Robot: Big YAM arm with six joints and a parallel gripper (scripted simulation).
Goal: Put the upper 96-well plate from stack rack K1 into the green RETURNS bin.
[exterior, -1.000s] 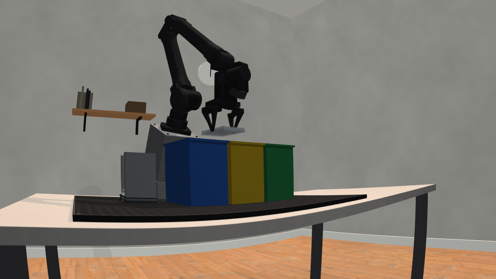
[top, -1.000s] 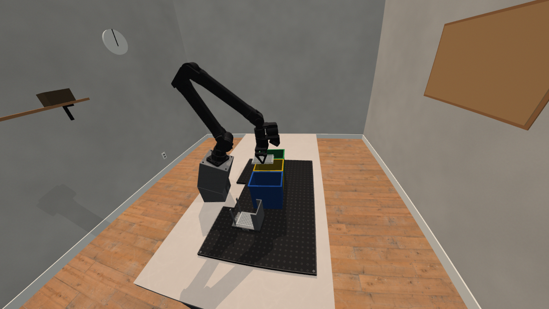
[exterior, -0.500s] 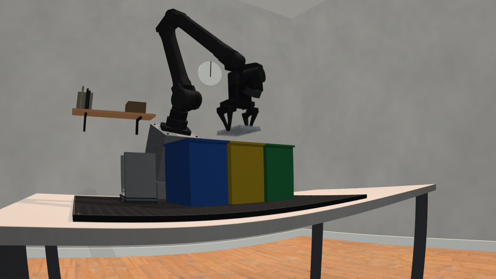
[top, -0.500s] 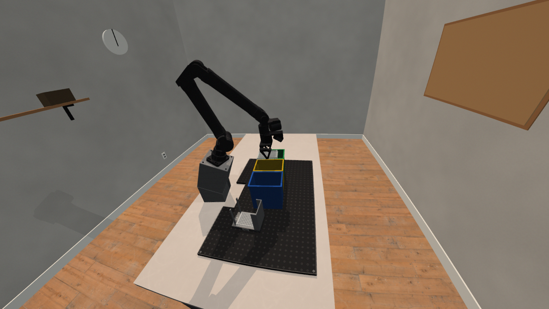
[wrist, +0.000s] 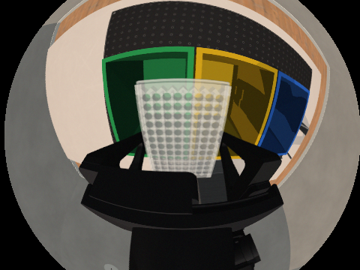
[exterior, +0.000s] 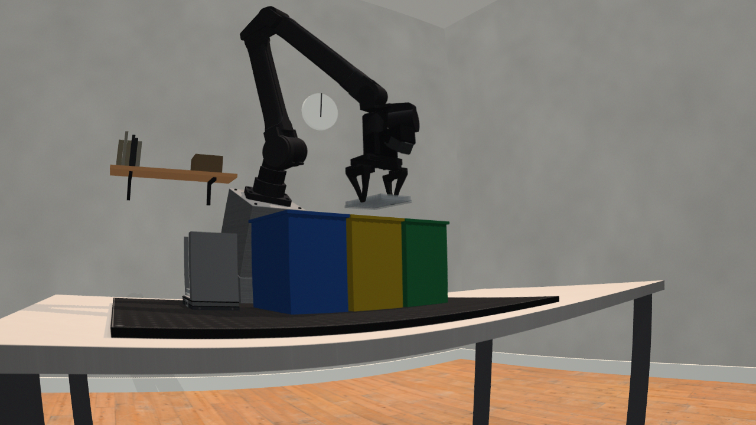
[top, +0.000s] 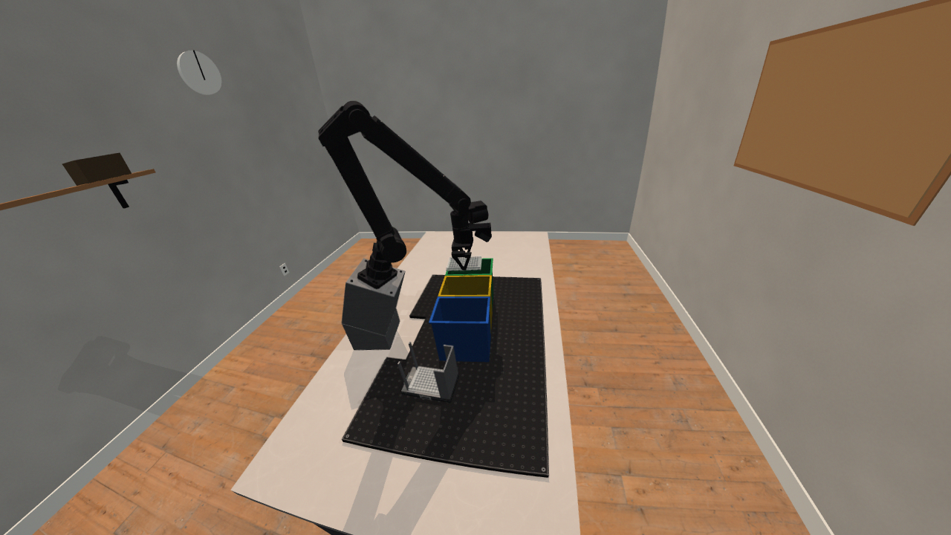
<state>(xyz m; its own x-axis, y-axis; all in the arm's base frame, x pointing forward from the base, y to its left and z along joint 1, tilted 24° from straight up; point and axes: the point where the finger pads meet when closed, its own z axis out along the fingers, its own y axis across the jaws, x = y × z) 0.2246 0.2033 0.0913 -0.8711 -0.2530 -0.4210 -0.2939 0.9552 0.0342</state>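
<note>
My gripper is now 1 cm past the green bin, 5 cm to the right of it and 14 cm above it. The rest, counted from my hand: grey rack wall (10 cm ahead, 37 cm to the right, 15 cm below); then yellow bin (3 cm ahead, 7 cm to the right, 14 cm below); then blue bin (7 cm ahead, 20 cm to the right, 14 cm below).
</note>
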